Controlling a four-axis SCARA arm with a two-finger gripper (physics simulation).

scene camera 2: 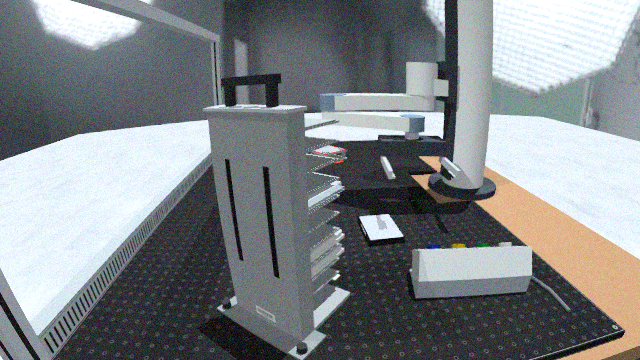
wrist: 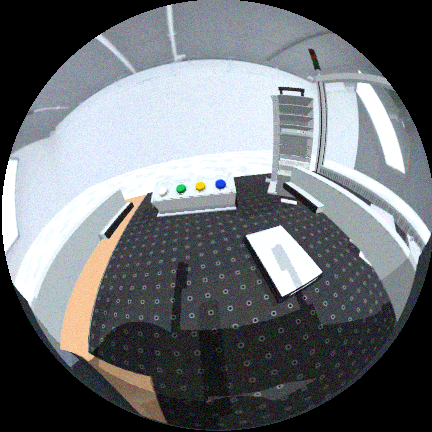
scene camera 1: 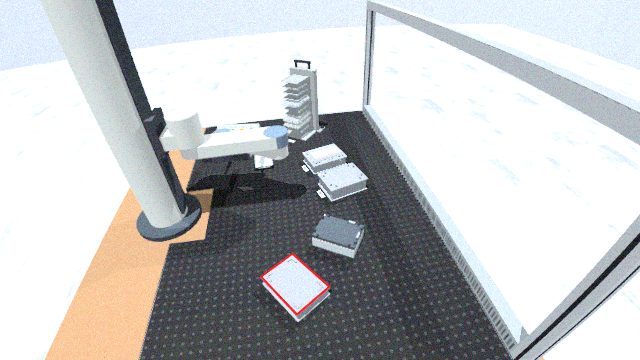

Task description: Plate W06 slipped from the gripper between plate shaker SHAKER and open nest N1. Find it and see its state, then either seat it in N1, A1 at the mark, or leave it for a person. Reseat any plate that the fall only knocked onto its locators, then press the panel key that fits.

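Pixels of known places: gripper, fingertip midpoint: (scene camera 2: pixel 425 174) (wrist: pixel 204 182); arm's base at its link origin: (scene camera 2: pixel 461 186) (scene camera 1: pixel 170 217).
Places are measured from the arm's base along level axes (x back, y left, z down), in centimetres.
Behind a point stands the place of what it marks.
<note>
A white, flat rectangular plate (scene camera 1: pixel 263 161) @[x -37.4, y 26.8, z -2.7 cm] (scene camera 2: pixel 381 228) @[x -37.5, y 30.0, z -2.7 cm] (wrist: pixel 275 247) @[x -37.0, y 30.2, z -2.7 cm], which looks like W06, lies flat on the deck, apart from the nests. Its upper face is plain white with a shadow across it and its sides look dark; no wells show. My gripper (scene camera 2: pixel 420 169) @[x -27.2, y 29.4, z -15.2 cm] (wrist: pixel 204 182) @[x -27.2, y 29.4, z -15.2 cm] is open and empty above the deck, with the plate low and right of centre in the wrist view. The arm hides its fingers in scene camera 1. The nest that looks like N1 (scene camera 1: pixel 343 179) @[x -68.9, y 1.2, z -6.9 cm] bears no visible plate. The dark-topped shaker (scene camera 1: pixel 338 232) @[x -61.4, y -24.9, z -6.8 cm] stands nearer that camera.
A second nest (scene camera 1: pixel 325 157) @[x -64.6, y 17.0, z -7.5 cm] holds a pale pinkish plate. A red-edged tray (scene camera 1: pixel 295 285) @[x -46.0, y -40.6, z -5.3 cm] stands beyond the shaker. The tall plate hotel (scene camera 1: pixel 314 100) @[x -65.3, y 51.6, z -19.1 cm] (scene camera 2: pixel 257 200) @[x -60.6, y 58.9, z -23.2 cm] (wrist: pixel 275 145) @[x -55.3, y 59.3, z -15.7 cm] holds several plates. The key panel (scene camera 2: pixel 470 272) @[x -27.3, y 55.3, z -6.1 cm] (wrist: pixel 195 202) @[x -25.3, y 49.0, z -3.5 cm] has white, green, yellow and blue keys. The arm column (scene camera 1: pixel 112 115) @[x -1.2, y -7.4, z -46.9 cm] (scene camera 2: pixel 472 90) @[x -2.9, y 6.9, z -34.1 cm] rises beside the deck.
</note>
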